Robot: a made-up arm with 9 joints. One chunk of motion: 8 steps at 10 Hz.
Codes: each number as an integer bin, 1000 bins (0 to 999) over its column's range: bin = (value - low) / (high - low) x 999, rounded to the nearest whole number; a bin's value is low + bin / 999 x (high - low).
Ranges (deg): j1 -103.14..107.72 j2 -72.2..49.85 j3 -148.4..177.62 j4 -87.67..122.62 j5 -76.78..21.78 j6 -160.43..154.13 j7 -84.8..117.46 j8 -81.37..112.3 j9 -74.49..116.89
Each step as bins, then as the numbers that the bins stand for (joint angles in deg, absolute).
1 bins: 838 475 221 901 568 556 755 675 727
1 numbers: 73.74 -14.17 -76.28 101.99 -20.74 14.64 68.06 49.49 64.78
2 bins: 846 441 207 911 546 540 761 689 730
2 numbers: 75.43 -18.32 -80.85 104.10 -22.91 9.60 69.27 52.20 65.36
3 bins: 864 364 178 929 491 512 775 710 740
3 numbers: 79.23 -27.73 -90.31 107.88 -28.34 0.79 72.11 56.27 67.27
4 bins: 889 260 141 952 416 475 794 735 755
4 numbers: 84.50 -40.44 -102.39 112.73 -35.74 -10.86 75.96 61.12 70.15
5 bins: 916 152 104 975 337 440 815 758 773
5 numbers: 90.20 -53.63 -114.46 117.57 -43.53 -21.89 80.21 65.58 73.59
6 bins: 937 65 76 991 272 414 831 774 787
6 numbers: 94.63 -64.26 -123.60 120.94 -49.94 -30.07 83.45 68.68 76.28
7 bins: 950 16 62 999 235 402 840 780 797
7 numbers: 97.38 -70.25 -128.17 122.62 -53.60 -33.85 85.27 69.84 78.19
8 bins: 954 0 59 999 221 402 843 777 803
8 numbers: 98.22 -72.20 -129.15 122.62 -54.98 -33.85 85.88 69.26 79.34
